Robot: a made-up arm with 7 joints. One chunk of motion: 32 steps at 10 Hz.
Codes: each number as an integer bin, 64 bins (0 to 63) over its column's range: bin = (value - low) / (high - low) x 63, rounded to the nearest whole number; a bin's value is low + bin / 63 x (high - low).
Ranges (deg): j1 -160..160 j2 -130..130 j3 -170.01..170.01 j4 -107..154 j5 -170.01..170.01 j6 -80.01..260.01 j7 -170.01..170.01
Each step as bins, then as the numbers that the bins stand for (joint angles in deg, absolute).
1 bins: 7 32 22 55 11 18 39
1 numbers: -124.44 2.06 -51.27 120.86 -110.64 17.14 40.48
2 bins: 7 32 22 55 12 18 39
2 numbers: -124.44 2.06 -51.27 120.86 -105.24 17.14 40.48
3 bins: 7 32 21 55 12 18 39
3 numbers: -124.44 2.06 -56.67 120.86 -105.24 17.14 40.48
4 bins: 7 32 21 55 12 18 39
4 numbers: -124.44 2.06 -56.67 120.86 -105.24 17.14 40.48
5 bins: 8 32 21 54 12 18 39
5 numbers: -119.37 2.06 -56.67 116.71 -105.24 17.14 40.48
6 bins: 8 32 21 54 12 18 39
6 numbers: -119.37 2.06 -56.67 116.71 -105.24 17.14 40.48
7 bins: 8 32 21 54 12 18 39
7 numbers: -119.37 2.06 -56.67 116.71 -105.24 17.14 40.48
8 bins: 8 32 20 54 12 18 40
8 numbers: -119.37 2.06 -62.07 116.71 -105.24 17.14 45.88
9 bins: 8 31 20 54 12 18 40
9 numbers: -119.37 -2.06 -62.07 116.71 -105.24 17.14 45.88
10 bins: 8 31 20 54 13 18 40
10 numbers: -119.37 -2.06 -62.07 116.71 -99.85 17.14 45.88
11 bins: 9 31 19 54 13 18 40
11 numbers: -114.29 -2.06 -67.46 116.71 -99.85 17.14 45.88
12 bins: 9 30 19 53 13 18 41
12 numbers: -114.29 -6.19 -67.46 112.57 -99.85 17.14 51.27
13 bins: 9 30 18 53 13 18 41
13 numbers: -114.29 -6.19 -72.86 112.57 -99.85 17.14 51.27
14 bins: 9 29 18 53 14 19 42
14 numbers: -114.29 -10.32 -72.86 112.57 -94.45 22.54 56.67
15 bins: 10 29 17 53 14 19 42
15 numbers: -109.21 -10.32 -78.26 112.57 -94.45 22.54 56.67
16 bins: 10 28 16 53 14 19 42
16 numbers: -109.21 -14.44 -83.66 112.57 -94.45 22.54 56.67
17 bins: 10 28 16 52 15 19 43
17 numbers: -109.21 -14.44 -83.66 108.43 -89.05 22.54 62.07
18 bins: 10 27 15 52 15 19 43
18 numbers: -109.21 -18.57 -89.05 108.43 -89.05 22.54 62.07
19 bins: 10 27 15 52 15 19 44
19 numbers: -109.21 -18.57 -89.05 108.43 -89.05 22.54 67.46
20 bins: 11 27 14 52 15 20 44
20 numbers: -104.13 -18.57 -94.45 108.43 -89.05 27.93 67.46
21 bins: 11 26 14 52 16 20 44
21 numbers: -104.13 -22.70 -94.45 108.43 -83.66 27.93 67.46
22 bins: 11 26 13 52 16 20 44
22 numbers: -104.13 -22.70 -99.85 108.43 -83.66 27.93 67.46
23 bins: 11 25 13 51 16 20 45
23 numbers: -104.13 -26.83 -99.85 104.29 -83.66 27.93 72.86
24 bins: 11 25 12 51 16 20 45
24 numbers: -104.13 -26.83 -105.24 104.29 -83.66 27.93 72.86
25 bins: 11 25 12 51 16 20 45
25 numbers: -104.13 -26.83 -105.24 104.29 -83.66 27.93 72.86
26 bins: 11 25 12 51 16 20 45
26 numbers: -104.13 -26.83 -105.24 104.29 -83.66 27.93 72.86
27 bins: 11 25 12 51 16 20 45
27 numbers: -104.13 -26.83 -105.24 104.29 -83.66 27.93 72.86
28 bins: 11 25 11 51 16 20 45
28 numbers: -104.13 -26.83 -110.64 104.29 -83.66 27.93 72.86
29 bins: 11 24 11 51 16 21 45
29 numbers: -104.13 -30.95 -110.64 104.29 -83.66 33.33 72.86
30 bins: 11 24 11 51 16 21 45
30 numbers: -104.13 -30.95 -110.64 104.29 -83.66 33.33 72.86
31 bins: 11 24 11 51 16 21 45
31 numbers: -104.13 -30.95 -110.64 104.29 -83.66 33.33 72.86
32 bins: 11 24 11 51 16 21 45
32 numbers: -104.13 -30.95 -110.64 104.29 -83.66 33.33 72.86
